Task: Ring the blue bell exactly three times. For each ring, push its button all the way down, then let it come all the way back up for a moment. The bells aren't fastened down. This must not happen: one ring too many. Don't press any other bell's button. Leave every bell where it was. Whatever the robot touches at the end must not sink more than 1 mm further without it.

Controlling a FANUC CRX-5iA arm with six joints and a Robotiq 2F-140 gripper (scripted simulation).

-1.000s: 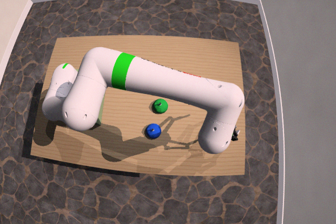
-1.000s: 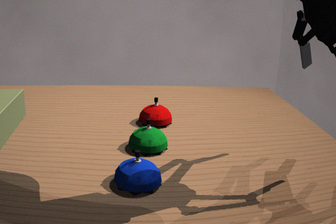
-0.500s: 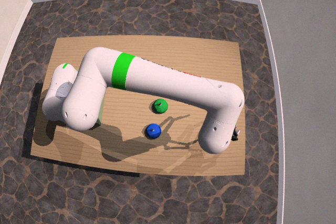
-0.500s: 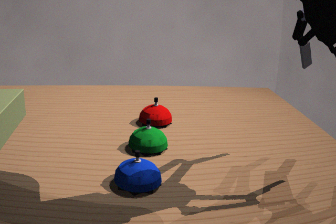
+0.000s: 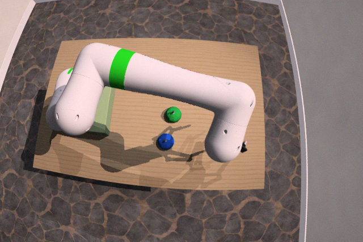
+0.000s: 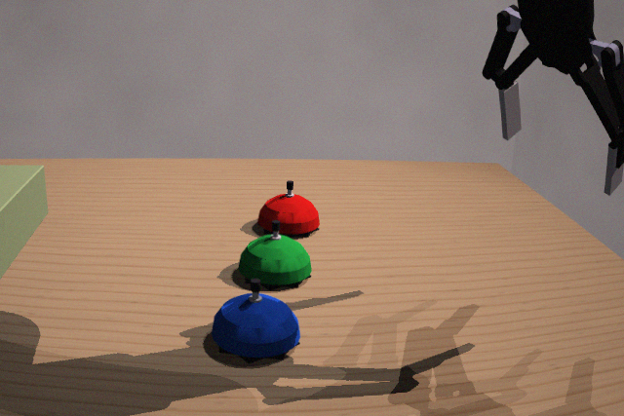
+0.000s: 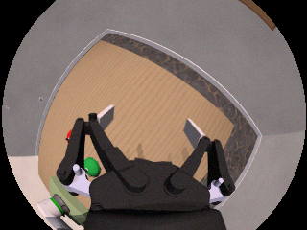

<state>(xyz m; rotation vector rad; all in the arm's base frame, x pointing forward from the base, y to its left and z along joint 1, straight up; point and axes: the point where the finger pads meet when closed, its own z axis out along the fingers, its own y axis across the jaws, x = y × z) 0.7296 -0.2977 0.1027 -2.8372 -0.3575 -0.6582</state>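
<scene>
Now: the blue bell 330 mm behind my hand, 140 mm below it and 20 mm to the left of it. Round my hand: red bell 290 mm to the left, 210 mm behind, 140 mm below; then green bell 270 mm behind, 150 mm to the left, 140 mm below.
</scene>
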